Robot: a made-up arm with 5 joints.
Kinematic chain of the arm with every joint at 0, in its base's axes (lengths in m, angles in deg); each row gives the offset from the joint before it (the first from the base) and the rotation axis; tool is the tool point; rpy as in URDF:
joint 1: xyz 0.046 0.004 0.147 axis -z
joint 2: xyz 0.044 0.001 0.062 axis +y
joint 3: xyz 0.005 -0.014 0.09 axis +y
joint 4: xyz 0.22 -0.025 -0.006 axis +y
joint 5: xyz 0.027 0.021 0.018 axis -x
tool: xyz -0.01 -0.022 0.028 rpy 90 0 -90
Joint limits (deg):
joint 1: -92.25..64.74
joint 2: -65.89..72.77
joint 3: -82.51..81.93
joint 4: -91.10..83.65
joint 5: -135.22..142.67
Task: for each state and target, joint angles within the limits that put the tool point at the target. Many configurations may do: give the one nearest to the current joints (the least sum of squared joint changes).
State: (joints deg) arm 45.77 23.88 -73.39 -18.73 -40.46
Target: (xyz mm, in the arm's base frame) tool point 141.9 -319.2 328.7
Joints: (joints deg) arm 64.57 45.74 -55.57 -19.45 -42.90
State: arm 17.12 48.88 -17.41 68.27 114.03
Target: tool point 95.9 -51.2 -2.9
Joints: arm 62.18 69.12 30.50 75.60 121.61
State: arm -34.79 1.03 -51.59 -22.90 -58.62
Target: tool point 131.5 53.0 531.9
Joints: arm -62.00 -4.29 -73.27 -3.03 -56.58
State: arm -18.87 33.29 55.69 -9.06 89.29
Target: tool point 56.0 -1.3 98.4
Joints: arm -10.50 55.20 81.93 -51.92 54.41
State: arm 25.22 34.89 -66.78 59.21 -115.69
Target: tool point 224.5 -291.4 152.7
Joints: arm 52.34 72.77 -58.90 48.04 -103.29
